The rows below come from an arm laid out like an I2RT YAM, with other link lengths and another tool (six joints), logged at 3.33 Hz.
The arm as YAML. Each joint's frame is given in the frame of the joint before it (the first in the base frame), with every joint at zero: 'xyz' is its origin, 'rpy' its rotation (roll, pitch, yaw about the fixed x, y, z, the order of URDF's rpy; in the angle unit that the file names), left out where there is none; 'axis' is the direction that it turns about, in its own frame. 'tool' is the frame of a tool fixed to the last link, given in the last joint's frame.
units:
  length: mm
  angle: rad
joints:
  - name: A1
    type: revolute
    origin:
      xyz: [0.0, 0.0, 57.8]
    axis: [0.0, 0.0, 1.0]
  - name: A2
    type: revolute
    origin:
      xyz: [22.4, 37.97, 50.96]
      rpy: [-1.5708, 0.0, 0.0]
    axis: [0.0, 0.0, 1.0]
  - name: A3
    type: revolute
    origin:
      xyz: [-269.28, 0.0, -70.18]
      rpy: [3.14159, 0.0, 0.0]
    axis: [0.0, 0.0, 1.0]
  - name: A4
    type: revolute
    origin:
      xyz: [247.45, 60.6, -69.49]
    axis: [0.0, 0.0, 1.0]
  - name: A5
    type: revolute
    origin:
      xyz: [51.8, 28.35, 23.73]
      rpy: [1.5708, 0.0, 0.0]
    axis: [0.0, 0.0, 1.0]
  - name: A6
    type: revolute
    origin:
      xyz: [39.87, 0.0, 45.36]
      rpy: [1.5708, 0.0, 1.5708]
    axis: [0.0, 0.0, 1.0]
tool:
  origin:
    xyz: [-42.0, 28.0, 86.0]
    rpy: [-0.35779, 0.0, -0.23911]
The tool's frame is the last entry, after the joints.
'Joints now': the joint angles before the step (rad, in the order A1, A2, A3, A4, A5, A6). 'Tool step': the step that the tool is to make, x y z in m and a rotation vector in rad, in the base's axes. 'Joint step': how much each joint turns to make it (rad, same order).
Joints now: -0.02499, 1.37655, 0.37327, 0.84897, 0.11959, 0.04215
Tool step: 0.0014, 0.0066, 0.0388, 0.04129, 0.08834, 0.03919
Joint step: -0.00059, -0.13135, 0.16707, -0.39073, -0.04674, 0.03047
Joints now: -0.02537, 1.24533, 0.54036, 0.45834, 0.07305, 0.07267
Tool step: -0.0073, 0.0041, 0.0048, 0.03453, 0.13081, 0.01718
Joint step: -0.00004, -0.02262, 0.09119, -0.24694, -0.02597, 0.02440
